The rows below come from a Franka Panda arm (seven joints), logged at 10 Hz.
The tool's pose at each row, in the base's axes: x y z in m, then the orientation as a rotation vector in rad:
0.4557, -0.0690, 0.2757, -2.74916, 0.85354, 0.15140
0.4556, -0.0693, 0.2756, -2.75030, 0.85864, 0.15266
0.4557, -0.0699, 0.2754, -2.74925, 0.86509, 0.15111
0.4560, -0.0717, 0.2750, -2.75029, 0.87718, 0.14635
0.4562, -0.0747, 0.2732, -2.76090, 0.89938, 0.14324
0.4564, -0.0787, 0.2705, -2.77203, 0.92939, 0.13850
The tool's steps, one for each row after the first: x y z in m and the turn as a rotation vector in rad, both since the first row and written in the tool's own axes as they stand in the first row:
0.0001, 0.0003, 0.0000, -0.00249, 0.00039, 0.00333
0.0005, 0.0008, 0.0000, -0.00259, 0.00216, 0.00763
0.0018, 0.0021, -0.0001, -0.00511, 0.00755, 0.01505
0.0039, 0.0048, 0.0008, -0.01919, 0.01639, 0.02773
0.0067, 0.0084, 0.0023, -0.03535, 0.02774, 0.04517

